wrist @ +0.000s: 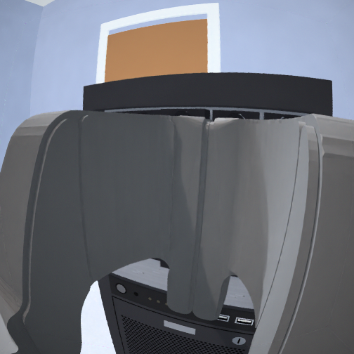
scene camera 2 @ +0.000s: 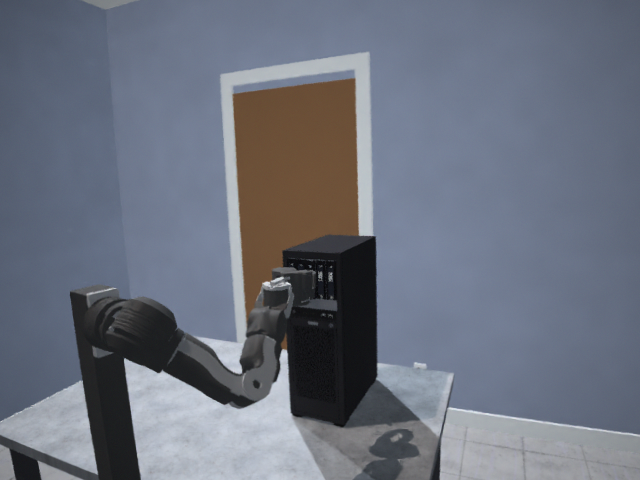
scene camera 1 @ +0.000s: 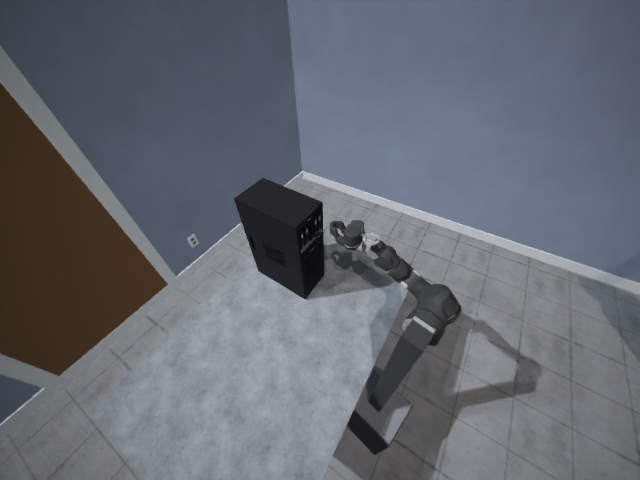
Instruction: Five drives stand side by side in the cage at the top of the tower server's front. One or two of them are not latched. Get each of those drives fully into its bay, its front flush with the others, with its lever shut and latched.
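Observation:
The black tower server (scene camera 1: 271, 232) (scene camera 2: 357, 320) (wrist: 210, 92) stands upright. Its top front cage holds the drives. In scene camera 2 the two rightmost drives, one (scene camera 2: 320, 279) beside the other (scene camera 2: 331, 279), show side by side and look flush. The gripper hides most of the others; their tops show faintly. In scene camera 1 a thin piece (scene camera 1: 320, 232), perhaps an open lever, juts from the cage toward the gripper; which drive bears it is unclear. My gripper (scene camera 1: 332, 227) (scene camera 2: 313, 285) (wrist: 211, 221) is shut and empty, in front of the cage. Contact cannot be told. In the wrist view its fingers hide the drives.
A ledge (scene camera 2: 317, 304) (wrist: 145, 275) juts below the cage, with the button and USB panel and mesh front under it. The tower stands on a pale table (scene camera 1: 248, 372) (scene camera 2: 191, 413). The arm's post (scene camera 1: 398, 366) (scene camera 2: 105, 403) stands at the table's edge. Walls and a door are behind.

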